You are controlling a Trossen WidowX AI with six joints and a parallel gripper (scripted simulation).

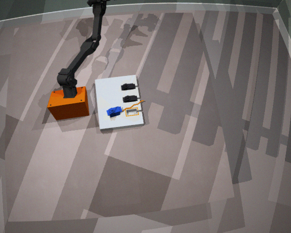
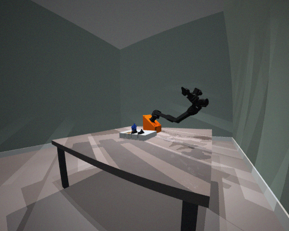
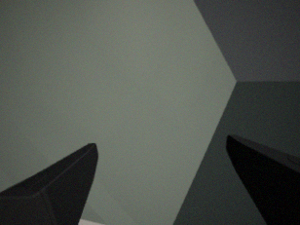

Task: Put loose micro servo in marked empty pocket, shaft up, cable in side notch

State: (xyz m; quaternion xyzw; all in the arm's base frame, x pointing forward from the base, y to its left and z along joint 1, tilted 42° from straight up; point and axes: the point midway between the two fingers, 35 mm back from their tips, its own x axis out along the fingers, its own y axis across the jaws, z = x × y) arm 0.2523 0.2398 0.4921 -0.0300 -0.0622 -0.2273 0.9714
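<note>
Right now my gripper tip is 3 cm past the white deck, 49 cm to the left of it and 39 cm above it.
</note>
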